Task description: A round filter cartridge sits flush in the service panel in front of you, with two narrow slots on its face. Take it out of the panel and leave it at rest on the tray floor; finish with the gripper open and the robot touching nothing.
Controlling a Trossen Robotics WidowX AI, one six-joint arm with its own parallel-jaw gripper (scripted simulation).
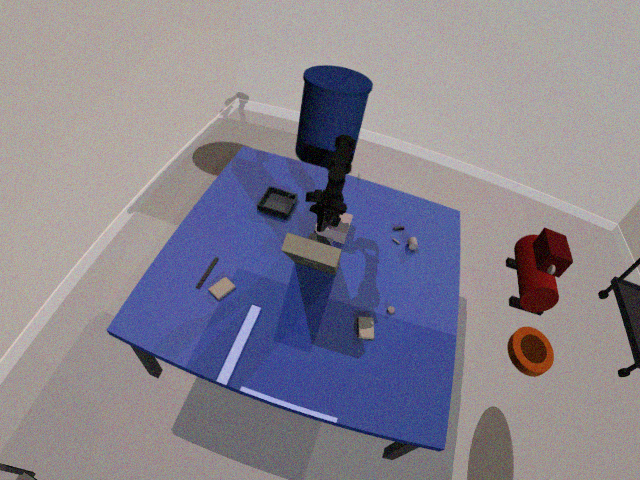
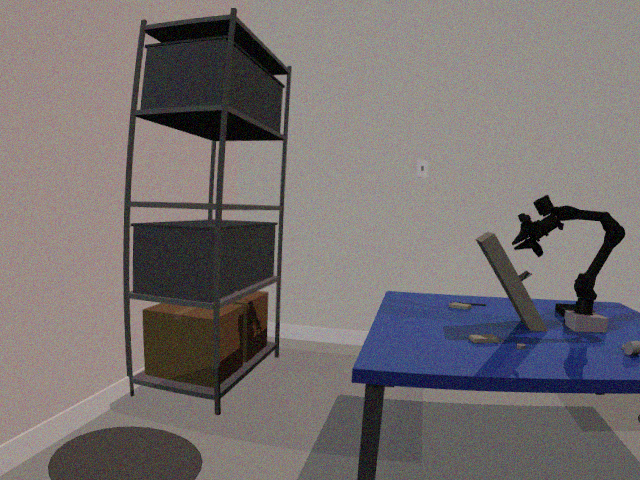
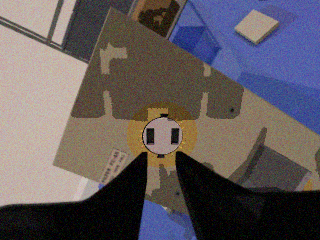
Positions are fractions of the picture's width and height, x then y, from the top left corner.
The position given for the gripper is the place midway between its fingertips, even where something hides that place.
Note:
In view: the gripper (image 1: 0.50,0.48), a round pale filter cartridge (image 3: 0.51,0.56), a tan service panel (image 1: 0.47,0.52) and a dark tray (image 1: 0.44,0.42).
The gripper shows as well in image 2 (image 2: 0.80,0.51) and in image 3 (image 3: 0.50,0.65). The tan service panel shows as well in image 3 (image 3: 0.42,0.31). Image 1 misses the round pale filter cartridge, which is hidden by the tan service panel. Image 2 does not show the round pale filter cartridge, which is hidden by the tan service panel.

